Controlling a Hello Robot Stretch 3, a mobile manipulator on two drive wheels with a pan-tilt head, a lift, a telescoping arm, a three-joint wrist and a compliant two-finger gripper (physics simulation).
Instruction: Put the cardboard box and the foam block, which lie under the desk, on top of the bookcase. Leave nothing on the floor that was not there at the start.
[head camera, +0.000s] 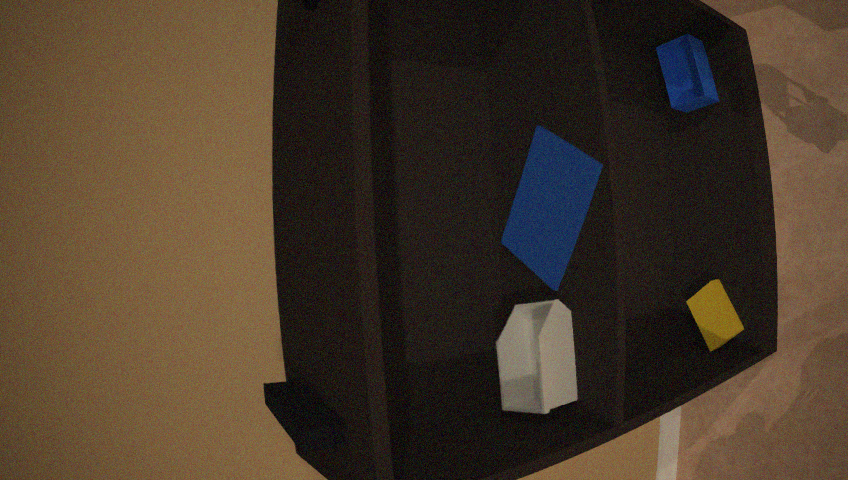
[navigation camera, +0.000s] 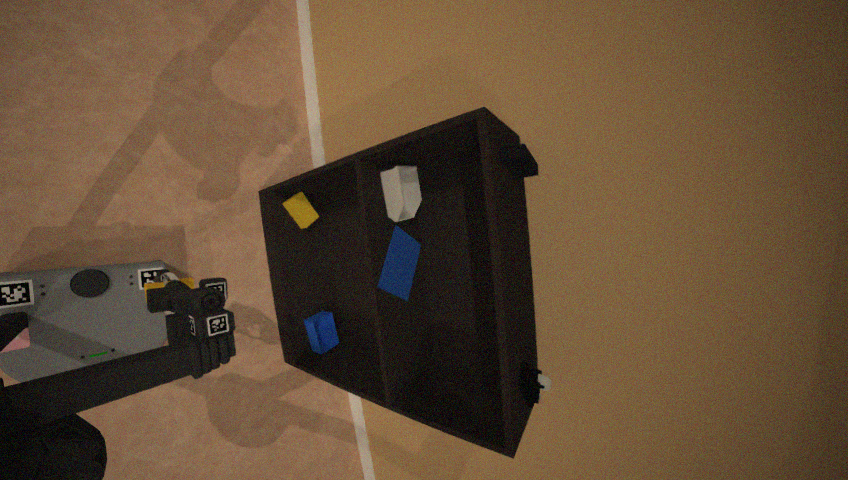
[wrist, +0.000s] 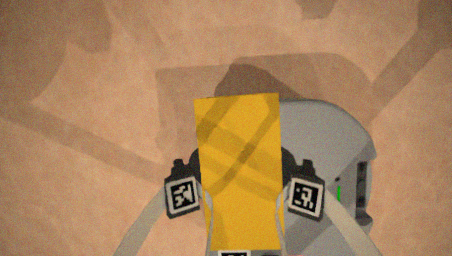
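Seen in the pictures: robot's base, origin of its link: (navigation camera: 91, 281).
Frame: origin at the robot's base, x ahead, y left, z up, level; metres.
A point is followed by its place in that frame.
My gripper (wrist: 241, 164) @(y -0.127, x -0.022, z 0.364 m) (navigation camera: 161, 287) @(y -0.127, x -0.022, z 0.364 m) is shut on a yellow-orange block, which looks like the foam block (wrist: 239, 132) (navigation camera: 186, 281) @(y -0.169, x -0.004, z 0.421 m). In the wrist view the block sits between both fingers and sticks out past the fingertips, above my grey base. The dark bookcase (head camera: 371, 249) @(y -0.552, x 0.026, z 1.045 m) (navigation camera: 496, 267) @(y -0.555, x -0.013, z 1.051 m) shows sideways in the head and navigation views. In the navigation view the gripper is left of the bookcase, apart from it. Its top surface is at the left in the head view and at the right in the navigation view. The cardboard box does not show.
The bookcase holds a white object (head camera: 558, 362) @(y -0.629, x 0.209, z 0.713 m) (navigation camera: 400, 193) @(y -0.627, x 0.199, z 0.745 m), a flat blue piece (head camera: 553, 208) @(y -0.671, x -0.016, z 0.684 m) (navigation camera: 399, 264) @(y -0.671, x -0.020, z 0.684 m), a small blue block (head camera: 684, 74) @(y -0.744, x -0.356, z 0.102 m) (navigation camera: 321, 331) @(y -0.733, x -0.356, z 0.102 m) and a small yellow block (head camera: 715, 315) @(y -0.654, x 0.223, z 0.146 m) (navigation camera: 301, 209) @(y -0.655, x 0.228, z 0.145 m). Black pieces (head camera: 303, 413) @(y -0.651, x 0.218, z 1.095 m) (navigation camera: 522, 159) @(y -0.628, x 0.222, z 1.105 m) are at its top. A tan wall (head camera: 136, 237) @(y -0.874, x 0.010, z 1.271 m) (navigation camera: 684, 237) @(y -0.873, x 0.016, z 1.434 m) stands behind.
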